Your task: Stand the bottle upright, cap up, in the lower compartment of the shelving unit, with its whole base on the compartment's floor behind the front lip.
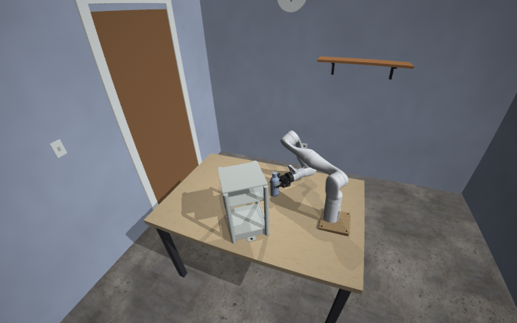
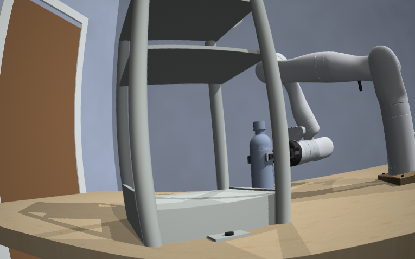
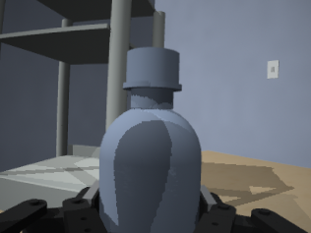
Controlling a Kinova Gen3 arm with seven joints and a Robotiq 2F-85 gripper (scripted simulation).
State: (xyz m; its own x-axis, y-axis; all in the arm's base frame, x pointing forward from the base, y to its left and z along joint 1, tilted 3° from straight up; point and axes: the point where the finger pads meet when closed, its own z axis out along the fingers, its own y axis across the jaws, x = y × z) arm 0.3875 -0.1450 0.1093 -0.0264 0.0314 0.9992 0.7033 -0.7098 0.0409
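My hand is 29 cm to the right of the grey shelving unit, 11 cm short of it and 8 cm below it. From my hand the other things lie so: blue-grey bottle 2 cm above.
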